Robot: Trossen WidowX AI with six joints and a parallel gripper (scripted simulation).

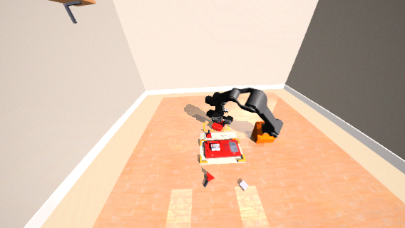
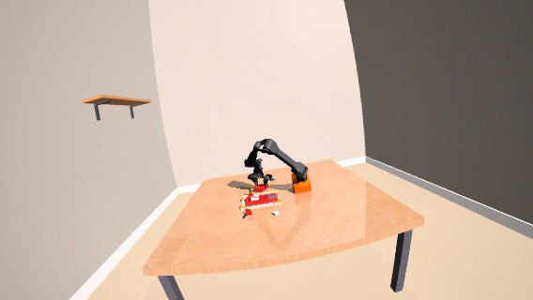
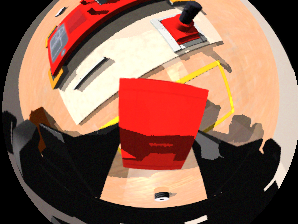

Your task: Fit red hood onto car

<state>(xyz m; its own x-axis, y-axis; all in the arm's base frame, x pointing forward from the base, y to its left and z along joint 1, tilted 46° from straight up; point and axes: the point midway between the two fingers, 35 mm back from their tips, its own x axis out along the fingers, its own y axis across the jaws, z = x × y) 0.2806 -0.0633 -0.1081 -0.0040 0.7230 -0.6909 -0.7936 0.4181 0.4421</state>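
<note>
Right now my gripper tip is 18 cm to the right of the cream jig, 2 cm short of it and 1 cm above it. Also, from my gripper tip: white block (39 cm to the left, 6 cm behind, 2 cm below); then red hood (1 cm above).
</note>
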